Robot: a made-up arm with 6 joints.
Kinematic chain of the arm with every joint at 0, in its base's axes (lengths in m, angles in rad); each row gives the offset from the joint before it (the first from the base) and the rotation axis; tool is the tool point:
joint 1: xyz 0 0 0.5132 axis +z
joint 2: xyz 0.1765 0 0 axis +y
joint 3: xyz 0 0 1.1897 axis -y
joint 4: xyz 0 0 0.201 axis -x
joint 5: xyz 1.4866 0 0 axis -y
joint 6: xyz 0.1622 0 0 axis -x
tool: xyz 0 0 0
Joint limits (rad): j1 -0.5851..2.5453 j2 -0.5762..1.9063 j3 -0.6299..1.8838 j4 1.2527..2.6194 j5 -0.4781..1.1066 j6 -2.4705..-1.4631
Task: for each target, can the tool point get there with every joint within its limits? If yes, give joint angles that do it. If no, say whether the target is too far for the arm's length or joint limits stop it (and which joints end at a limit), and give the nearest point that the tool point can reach.
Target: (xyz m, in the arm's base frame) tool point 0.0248 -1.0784 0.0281
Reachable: no: joint limits stop it (at a limit: joint 1, joint 3, joint 4, joint 5) | nearest point 0.9313 -0.7020 -0.5762 | short by 1.153 m
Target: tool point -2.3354 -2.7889 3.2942
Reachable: no: too far | nearest point -1.2148 -1.4507 2.3731 | short by 1.974 m
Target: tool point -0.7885 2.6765 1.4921
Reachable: yes | joints 1.8209 1.1798 1.4294 2.1422 0.8397 -2.0634
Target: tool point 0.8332 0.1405 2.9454
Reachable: yes | joints 0.0719 -0.2937 0.4884 1.5024 0.5191 -2.2997
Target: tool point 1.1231 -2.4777 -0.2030
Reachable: no: joint limits stop it (at a limit: joint 1, joint 5) | nearest point 1.8801 -1.3350 -0.2030 | short by 1.371 m
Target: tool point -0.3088 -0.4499 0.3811
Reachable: no: joint limits stop it (at a limit: joint 1, joint 2, joint 3, joint 4, joint 5) | nearest point -0.0908 -0.0258 -0.8277 | short by 1.299 m
